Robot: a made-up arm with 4 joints.
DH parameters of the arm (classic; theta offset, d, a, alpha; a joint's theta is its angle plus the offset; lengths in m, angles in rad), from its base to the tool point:
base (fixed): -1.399 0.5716 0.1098 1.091
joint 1: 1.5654 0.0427 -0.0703 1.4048
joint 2: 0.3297 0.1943 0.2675 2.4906
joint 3: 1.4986 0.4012 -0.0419 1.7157
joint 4: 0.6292 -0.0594 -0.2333 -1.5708
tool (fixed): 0 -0.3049 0 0
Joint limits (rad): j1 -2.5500..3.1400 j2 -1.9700..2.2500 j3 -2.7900..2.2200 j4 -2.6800..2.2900
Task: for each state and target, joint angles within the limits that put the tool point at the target. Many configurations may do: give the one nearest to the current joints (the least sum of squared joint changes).
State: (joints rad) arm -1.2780 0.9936 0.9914 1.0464
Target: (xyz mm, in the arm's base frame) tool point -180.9 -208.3 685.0
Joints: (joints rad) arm -0.6967 0.3838 1.8190 0.3443
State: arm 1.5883 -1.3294 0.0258 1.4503
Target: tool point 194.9 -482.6 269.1
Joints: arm 0.8768 -1.3796 0.5221 1.5832
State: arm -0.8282 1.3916 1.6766 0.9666
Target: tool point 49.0 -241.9 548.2
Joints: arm -1.1354 1.0218 1.1022 1.0877
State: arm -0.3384 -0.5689 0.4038 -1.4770
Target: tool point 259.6 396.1 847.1
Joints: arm 0.0707 -0.3712 0.8009 -2.0214
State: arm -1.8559 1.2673 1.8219 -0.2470
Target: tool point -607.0 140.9 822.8
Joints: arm -1.3851 1.9270 2.0209 -0.9097
